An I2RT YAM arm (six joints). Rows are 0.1 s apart.
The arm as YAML. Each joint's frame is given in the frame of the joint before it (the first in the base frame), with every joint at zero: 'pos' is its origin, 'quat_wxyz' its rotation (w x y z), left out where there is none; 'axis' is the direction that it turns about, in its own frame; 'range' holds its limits. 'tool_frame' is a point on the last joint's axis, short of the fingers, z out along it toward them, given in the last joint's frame.
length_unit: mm
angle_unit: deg
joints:
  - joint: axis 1
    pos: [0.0, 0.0, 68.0]
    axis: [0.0, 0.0, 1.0]
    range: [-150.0, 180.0]
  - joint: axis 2
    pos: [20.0, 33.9, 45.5]
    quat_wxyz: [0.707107, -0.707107, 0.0, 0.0]
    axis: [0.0, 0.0, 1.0]
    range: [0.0, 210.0]
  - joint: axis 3
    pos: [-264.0, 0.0, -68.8]
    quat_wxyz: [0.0, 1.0, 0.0, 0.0]
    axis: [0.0, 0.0, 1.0]
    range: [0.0, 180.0]
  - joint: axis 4
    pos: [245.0, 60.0, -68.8]
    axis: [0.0, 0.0, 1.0]
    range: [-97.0, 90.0]
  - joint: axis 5
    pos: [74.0, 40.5, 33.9]
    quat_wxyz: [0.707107, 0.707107, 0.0, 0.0]
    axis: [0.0, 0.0, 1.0]
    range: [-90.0, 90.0]
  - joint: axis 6
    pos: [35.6, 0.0, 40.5]
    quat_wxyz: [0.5, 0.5, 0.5, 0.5]
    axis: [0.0, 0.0, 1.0]
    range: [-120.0, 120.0]
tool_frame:
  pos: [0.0, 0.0, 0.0]
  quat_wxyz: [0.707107, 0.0, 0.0, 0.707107]
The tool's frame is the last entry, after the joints.
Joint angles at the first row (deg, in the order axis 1, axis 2, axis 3, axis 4, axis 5, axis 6):
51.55 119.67 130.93 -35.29 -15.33 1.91
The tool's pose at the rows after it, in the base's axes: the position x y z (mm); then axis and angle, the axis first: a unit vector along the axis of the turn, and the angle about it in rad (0 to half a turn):
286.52 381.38 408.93 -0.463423 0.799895 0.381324 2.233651
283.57 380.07 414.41 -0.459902 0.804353 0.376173 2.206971
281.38 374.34 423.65 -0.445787 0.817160 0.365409 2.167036
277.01 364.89 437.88 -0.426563 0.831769 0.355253 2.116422
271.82 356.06 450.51 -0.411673 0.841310 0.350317 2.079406
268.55 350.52 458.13 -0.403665 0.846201 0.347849 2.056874
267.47 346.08 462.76 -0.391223 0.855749 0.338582 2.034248
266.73 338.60 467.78 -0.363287 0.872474 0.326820 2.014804
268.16 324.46 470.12 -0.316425 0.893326 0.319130 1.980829
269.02 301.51 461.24 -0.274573 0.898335 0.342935 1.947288
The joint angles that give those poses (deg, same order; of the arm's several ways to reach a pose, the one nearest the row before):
51.99 119.32 130.90 -34.76 -14.87 1.65
52.29 118.70 130.92 -34.45 -13.15 1.63
52.30 117.54 130.95 -34.43 -10.20 2.08
52.27 115.67 130.95 -34.53 -6.75 2.76
52.29 113.91 130.93 -34.80 -4.37 3.34
52.30 112.84 130.92 -34.95 -3.06 3.56
52.22 112.14 130.88 -35.07 -1.02 3.84
51.93 111.03 130.50 -35.55 1.89 5.29
50.87 107.91 126.12 -33.12 5.23 7.84
48.68 101.06 113.50 -24.42 4.82 10.79

